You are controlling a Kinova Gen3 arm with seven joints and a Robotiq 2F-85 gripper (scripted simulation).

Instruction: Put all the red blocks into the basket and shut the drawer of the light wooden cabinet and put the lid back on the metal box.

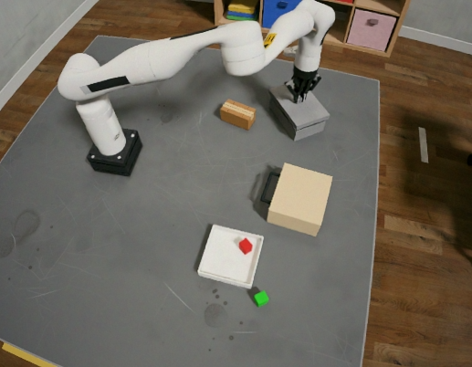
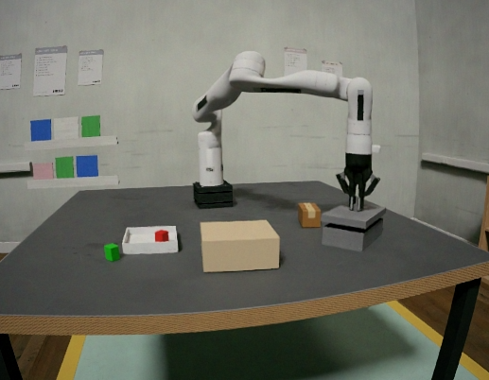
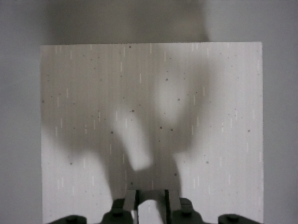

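The metal box is 80 mm below my hand. The rest, counted from my hand: blue block (200 mm behind, 100 mm to the right, 90 mm below); then cardboard box (180 mm behind, 100 mm to the right, 70 mm below); then lid (30 mm below).
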